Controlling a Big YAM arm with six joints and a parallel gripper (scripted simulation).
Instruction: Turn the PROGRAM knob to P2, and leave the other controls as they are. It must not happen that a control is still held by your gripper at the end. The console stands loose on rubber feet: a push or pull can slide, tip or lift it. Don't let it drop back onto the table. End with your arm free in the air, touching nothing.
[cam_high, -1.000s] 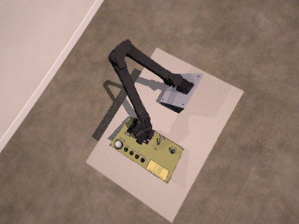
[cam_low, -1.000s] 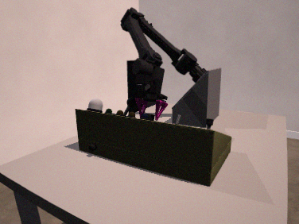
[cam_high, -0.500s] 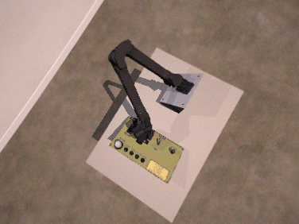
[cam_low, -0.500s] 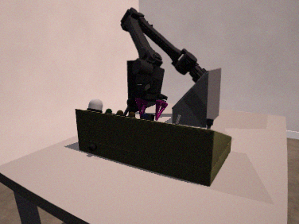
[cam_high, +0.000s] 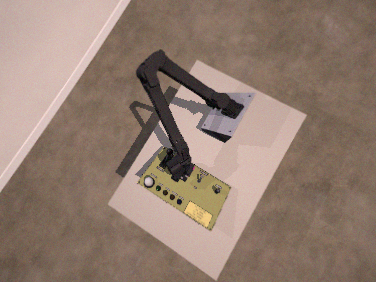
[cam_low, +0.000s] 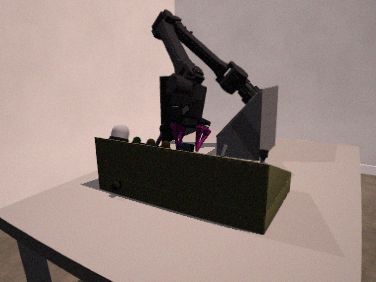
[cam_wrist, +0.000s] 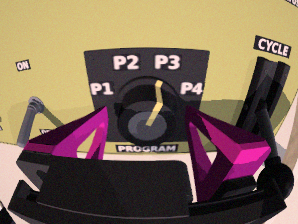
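The black program knob is 1 cm ahead of my hand. The rest, counted from my hand: toggle: 1 cm behind, 12 cm to the left; olive console: 3 cm ahead, 6 cm to the left, 2 cm below; black lever: 1 cm behind, 12 cm to the right, 1 cm above.
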